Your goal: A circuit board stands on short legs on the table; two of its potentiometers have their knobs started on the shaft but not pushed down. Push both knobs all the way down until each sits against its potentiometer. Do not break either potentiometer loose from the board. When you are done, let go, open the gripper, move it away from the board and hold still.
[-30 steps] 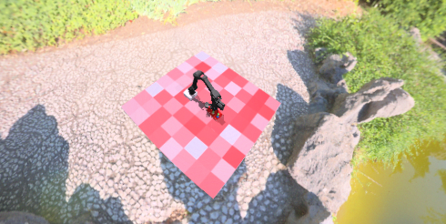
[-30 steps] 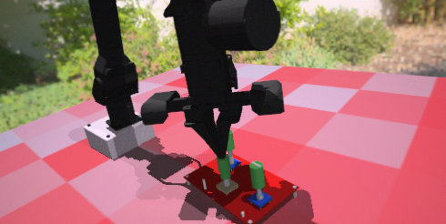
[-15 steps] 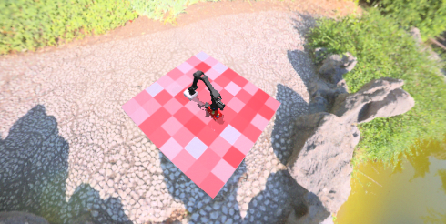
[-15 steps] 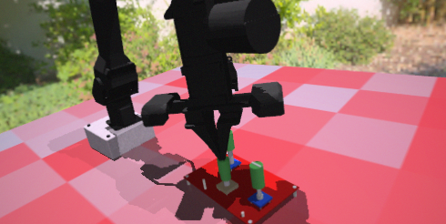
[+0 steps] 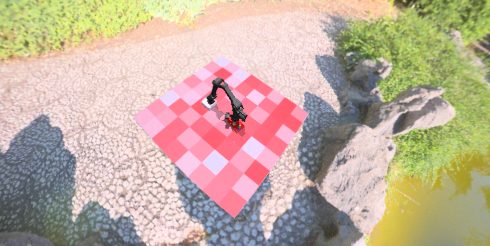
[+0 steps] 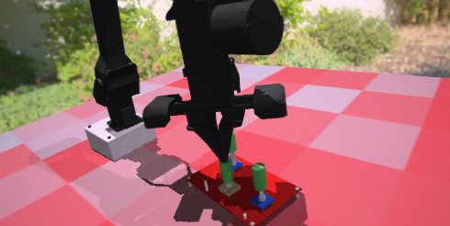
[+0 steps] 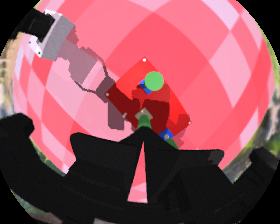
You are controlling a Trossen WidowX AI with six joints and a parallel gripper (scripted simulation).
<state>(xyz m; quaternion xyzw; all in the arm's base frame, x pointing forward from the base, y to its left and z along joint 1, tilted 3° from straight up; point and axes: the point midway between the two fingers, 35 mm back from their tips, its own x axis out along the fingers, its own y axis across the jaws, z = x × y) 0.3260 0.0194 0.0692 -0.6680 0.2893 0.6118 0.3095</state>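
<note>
Right now the tan potentiometer is 30 mm below my gripper tip. From my gripper tip the other things lie so: blue potentiometer 60 mm ahead, 20 mm below, 10 mm to the left.
</note>
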